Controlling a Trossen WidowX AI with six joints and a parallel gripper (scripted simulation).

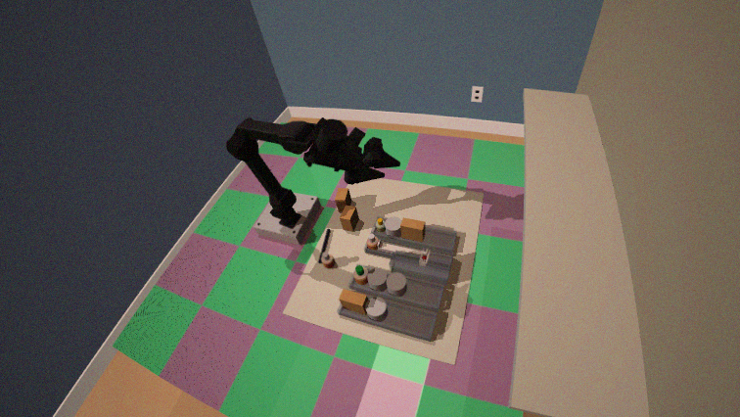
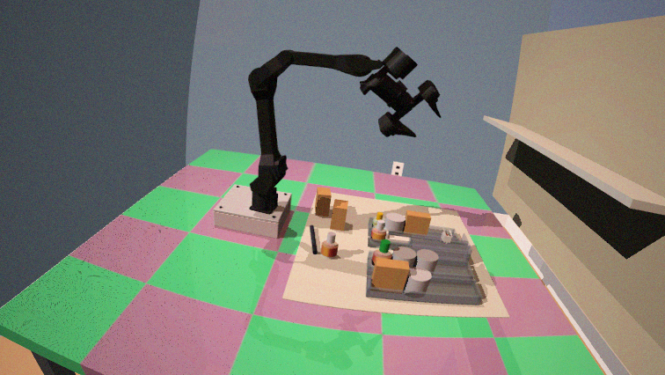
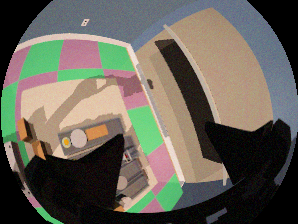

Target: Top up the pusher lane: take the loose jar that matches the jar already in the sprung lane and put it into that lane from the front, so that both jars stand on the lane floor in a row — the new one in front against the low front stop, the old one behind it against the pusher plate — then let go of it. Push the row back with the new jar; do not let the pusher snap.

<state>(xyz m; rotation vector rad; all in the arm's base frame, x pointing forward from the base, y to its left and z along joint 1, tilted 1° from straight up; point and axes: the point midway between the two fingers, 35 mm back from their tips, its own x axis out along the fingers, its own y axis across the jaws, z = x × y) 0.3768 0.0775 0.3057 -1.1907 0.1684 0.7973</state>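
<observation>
Now: gripper tip 240 mm past the black pen, 110 mm to the left of it and 340 mm above it. Round my gripper tip: pusher plate (40 mm ahead, 60 mm to the right, 290 mm below); red mark (110 mm ahead, 60 mm to the right, 270 mm below).
</observation>
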